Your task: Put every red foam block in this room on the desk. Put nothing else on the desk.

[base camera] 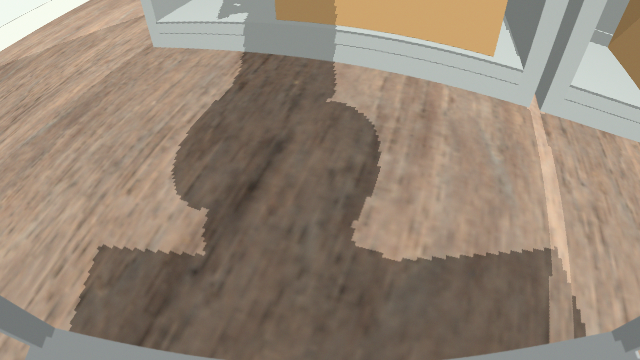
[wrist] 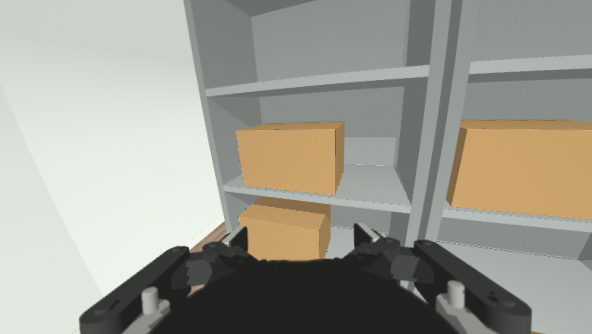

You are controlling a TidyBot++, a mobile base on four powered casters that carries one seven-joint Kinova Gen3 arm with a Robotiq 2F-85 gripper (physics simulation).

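Frame: origin at the arm's base, x left, y back, z up, level; centimetres.
Where they show: gripper, fingertip midpoint: (wrist: 300, 237).
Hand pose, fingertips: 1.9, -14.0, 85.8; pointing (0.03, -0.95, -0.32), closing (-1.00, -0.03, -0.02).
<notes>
Each offset is from my fingertips to the centre of the thing, as dx, dy, dz. "spot": to the spot under its first point. Level surfaces: height alone.
My gripper (wrist: 300, 237) is open, with nothing between its fingers. It points at the grey shelf unit in the wrist view, in front of the lower left bay. No red foam block and no desk show in either view.
A grey shelf unit (wrist: 423, 125) (base camera: 200, 41) stands ahead. Orange-brown boxes @[+4.7, -79.7, -13.0] (wrist: 287, 160) @[+11.6, -82.0, -58.7] (wrist: 282, 237) @[-76.3, -52.9, -13.0] (wrist: 525, 170) @[spot: -14.9, -57.9, -115.1] (base camera: 400, 22) sit on its boards. A pale wall (wrist: 125, 150) rises at the left. The wooden floor @[dz -125.5] (base camera: 450, 175) between base and shelves carries the robot's shadow.
</notes>
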